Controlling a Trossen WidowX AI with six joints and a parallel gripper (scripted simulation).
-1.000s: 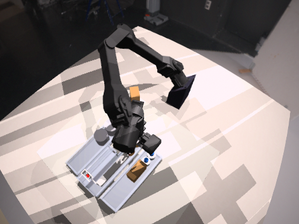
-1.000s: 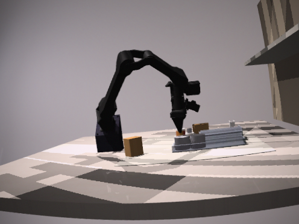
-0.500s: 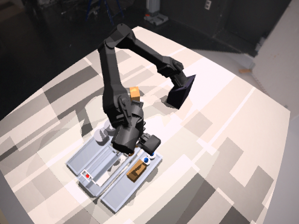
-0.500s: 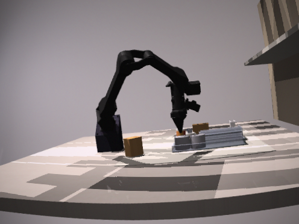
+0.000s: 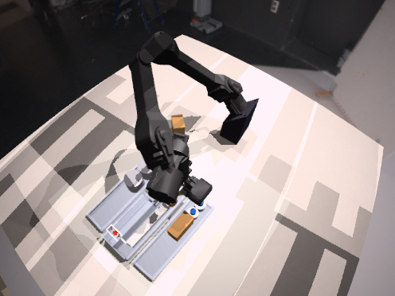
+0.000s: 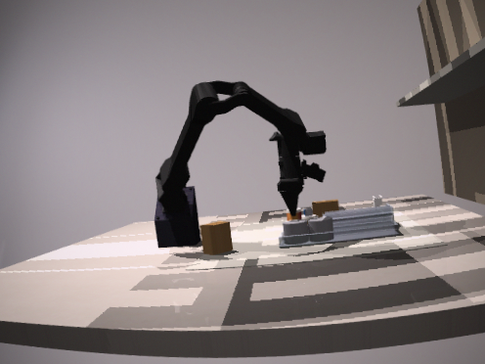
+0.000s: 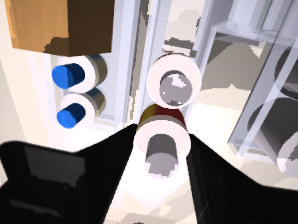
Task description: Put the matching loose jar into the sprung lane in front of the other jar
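My gripper tip is now 140 mm short of the grey lane rack, 30 mm to the left of it and 40 mm above it. Also, from my gripper tip: red marker (220 mm ahead, 40 mm to the right, 20 mm above).
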